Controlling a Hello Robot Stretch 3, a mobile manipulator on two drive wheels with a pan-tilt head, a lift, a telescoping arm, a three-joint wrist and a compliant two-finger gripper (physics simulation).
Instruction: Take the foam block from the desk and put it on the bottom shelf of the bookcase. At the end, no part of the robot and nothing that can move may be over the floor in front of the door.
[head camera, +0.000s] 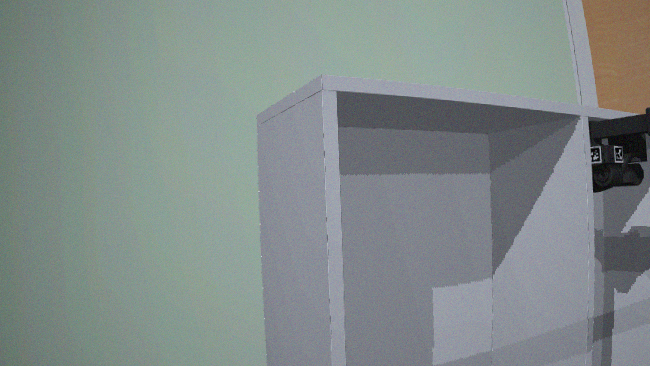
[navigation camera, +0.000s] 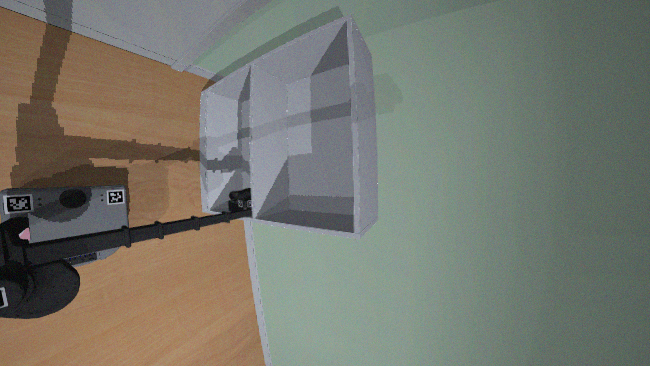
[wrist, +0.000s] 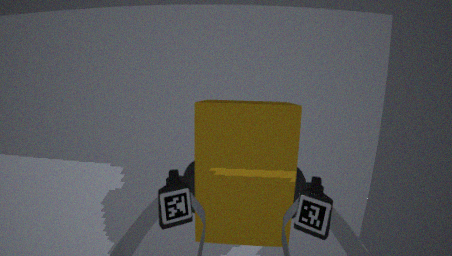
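Pixels of known places: gripper, fingertip midpoint: (wrist: 243, 179); robot's base, link origin: (navigation camera: 74, 197).
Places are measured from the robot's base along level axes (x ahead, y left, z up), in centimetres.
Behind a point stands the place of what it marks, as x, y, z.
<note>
The yellow foam block (wrist: 247, 135) {-2.0, -80.7, 44.3} stands large in the wrist view, between the two fingertips. My gripper (wrist: 243, 179) {-2.0, -85.1, 39.7} is shut on it, with a fingertip against each side. The grey bookcase (head camera: 331, 225) {3.5, -58.6, 105.4} (navigation camera: 357, 150) {14.4, -58.6, 105.7} has two compartments in view. My wrist (head camera: 607, 172) {-2.5, -56.8, 50.5} (navigation camera: 240, 201) {-4.5, -55.3, 49.1} is in the lower compartment, near one side panel and above the bottom shelf (navigation camera: 220, 110) {52.5, -67.4, 10.0}. The middle board hides the fingertips and block in the head and navigation views. I cannot tell whether the block touches the bookcase.
The telescoping arm (navigation camera: 177, 227) {-10.4, -25.9, 51.8} reaches from the robot base (navigation camera: 75, 220) {-8.1, 0.0, 15.9} over the wooden floor (navigation camera: 165, 290) {-57.7, -31.7, 0.1} into the bookcase. A green wall (head camera: 150, 200) {-0.1, -91.9, 124.3} (navigation camera: 475, 200) {-4.8, -92.1, 147.5} is behind the bookcase. A pale wall or panel (navigation camera: 140, 25) {74.4, -17.4, 26.0} meets the floor near the bookcase. The desk does not show.
</note>
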